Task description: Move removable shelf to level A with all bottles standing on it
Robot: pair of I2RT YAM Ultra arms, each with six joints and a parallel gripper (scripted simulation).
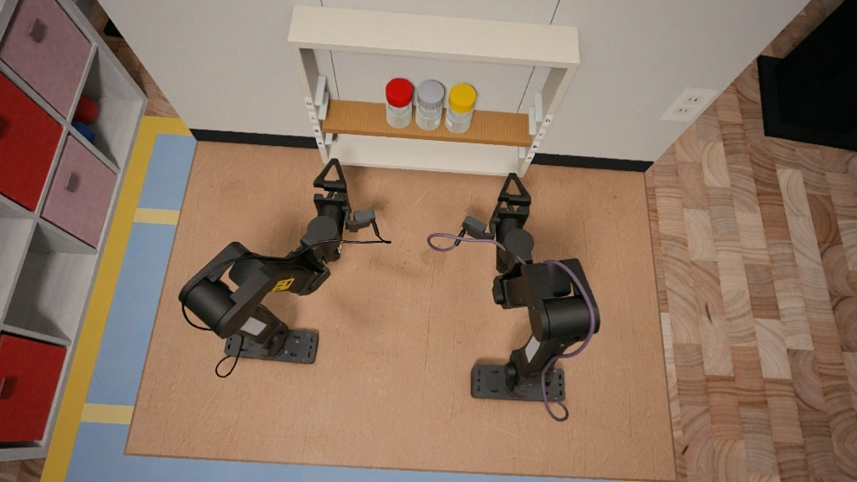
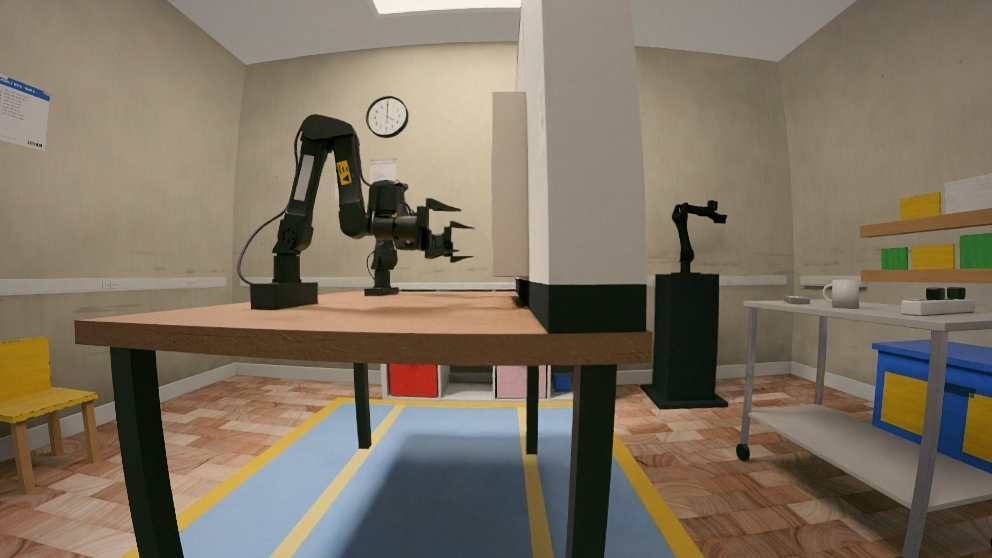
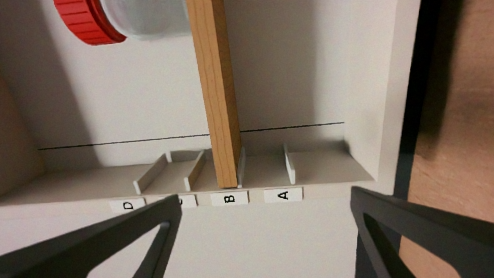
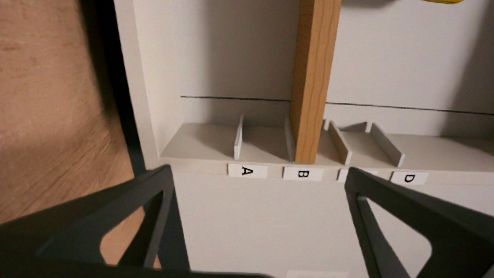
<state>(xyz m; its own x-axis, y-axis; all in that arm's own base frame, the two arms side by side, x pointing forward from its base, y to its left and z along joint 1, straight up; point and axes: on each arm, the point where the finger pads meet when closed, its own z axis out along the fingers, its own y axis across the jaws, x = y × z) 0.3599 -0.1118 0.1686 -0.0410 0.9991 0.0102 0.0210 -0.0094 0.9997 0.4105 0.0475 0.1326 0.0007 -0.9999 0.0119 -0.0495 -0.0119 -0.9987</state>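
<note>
Right now my left hand is 13 cm short of the red-capped bottle, 12 cm to the left of it and 9 cm below it. From my left hand the other things lie so: shelf board (14 cm ahead, 18 cm to the right, 3 cm above); wall rack (14 cm ahead, 18 cm to the right, 10 cm above); grey-capped bottle (14 cm ahead, 18 cm to the right, 9 cm above).
Right now my right hand is 14 cm to the right of the yellow-capped bottle, 11 cm short of it and 10 cm below it. Also, from my right hand: shelf board 20 cm to the left, 10 cm ahead, 4 cm above; wall rack 20 cm to the left, 10 cm ahead, 10 cm above; grey-capped bottle 20 cm to the left, 10 cm ahead, 10 cm above.
</note>
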